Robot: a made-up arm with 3 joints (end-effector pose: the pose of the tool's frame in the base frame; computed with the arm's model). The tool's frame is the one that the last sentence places. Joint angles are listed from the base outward.
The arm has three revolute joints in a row. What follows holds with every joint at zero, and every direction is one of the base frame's.
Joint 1 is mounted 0.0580 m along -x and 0.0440 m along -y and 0.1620 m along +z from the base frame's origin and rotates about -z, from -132.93 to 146.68 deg.
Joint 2 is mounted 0.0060 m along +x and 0.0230 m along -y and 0.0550 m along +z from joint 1 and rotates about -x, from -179.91 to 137.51 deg.
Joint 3 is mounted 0.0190 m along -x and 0.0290 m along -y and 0.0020 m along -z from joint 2 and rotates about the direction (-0.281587, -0.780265, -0.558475), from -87.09 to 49.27 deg.
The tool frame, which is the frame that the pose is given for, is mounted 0.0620 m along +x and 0.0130 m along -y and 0.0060 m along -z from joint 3; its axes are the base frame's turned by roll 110.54, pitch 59.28 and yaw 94.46 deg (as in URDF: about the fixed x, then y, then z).
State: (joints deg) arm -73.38 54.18 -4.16
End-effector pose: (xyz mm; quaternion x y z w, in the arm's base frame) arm 9.2 -12.9 242.0 -0.4476 0.5424 0.2000 0.6822
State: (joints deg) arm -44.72 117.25 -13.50
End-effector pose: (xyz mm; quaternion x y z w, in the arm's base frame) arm -6.0 -28.4 255.5 -0.5061 0.3503 -0.3655 0.6983
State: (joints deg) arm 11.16 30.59 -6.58
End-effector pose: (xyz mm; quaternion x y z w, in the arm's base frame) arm -22.1 -114.8 224.2 0.1754 0.7385 -0.1571 0.6318
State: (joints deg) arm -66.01 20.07 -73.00
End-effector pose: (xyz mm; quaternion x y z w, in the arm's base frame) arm -20.8 -51.4 166.8 -0.4394 0.8838 0.1535 0.0480
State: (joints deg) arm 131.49 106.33 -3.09
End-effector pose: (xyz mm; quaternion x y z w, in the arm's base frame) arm -107.1 -66.1 258.4 -0.3357 -0.5118 0.7536 0.2398
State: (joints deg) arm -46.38 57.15 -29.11
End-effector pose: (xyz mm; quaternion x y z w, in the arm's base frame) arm 16.4 -56.1 218.2 -0.3338 0.7575 -0.0403 0.5596
